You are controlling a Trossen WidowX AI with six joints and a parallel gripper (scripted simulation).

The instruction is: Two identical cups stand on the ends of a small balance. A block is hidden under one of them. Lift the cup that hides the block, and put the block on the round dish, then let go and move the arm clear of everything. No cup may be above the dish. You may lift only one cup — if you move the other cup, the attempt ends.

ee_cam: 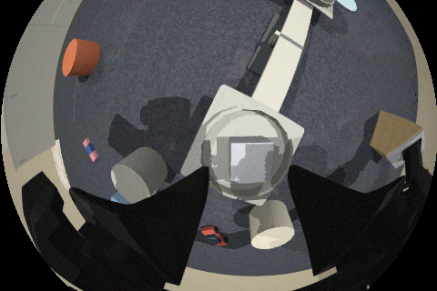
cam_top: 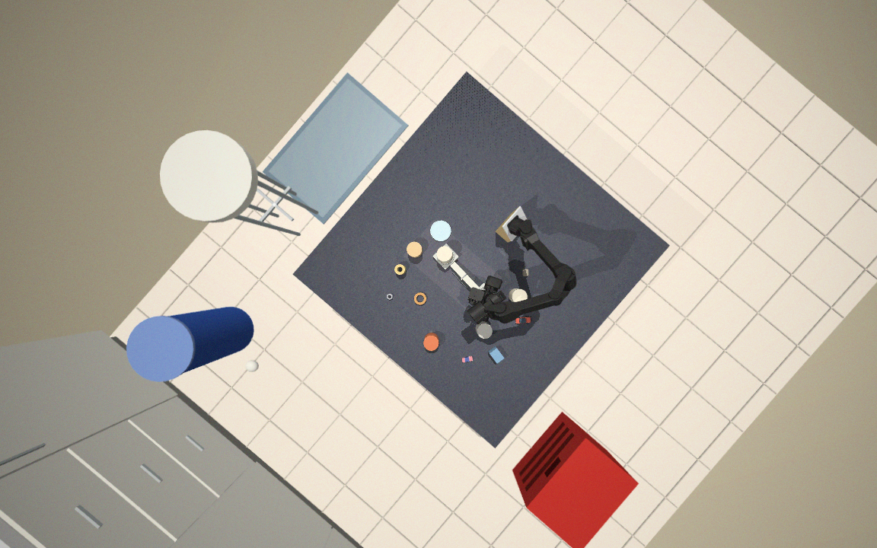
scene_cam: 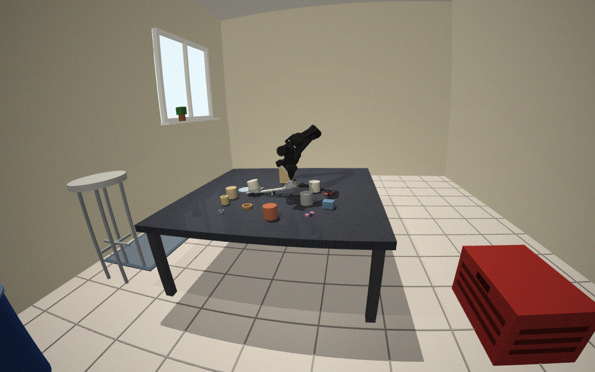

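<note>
My gripper tip is now 20 mm above the grey block. From my gripper tip the other things lie so: grey cylinder: 120 mm to the left, 90 mm ahead, 70 mm below; red toy car: 230 mm to the left, 100 mm below, 60 mm behind; cream cup: 140 mm to the left, 120 mm behind, 70 mm below.
</note>
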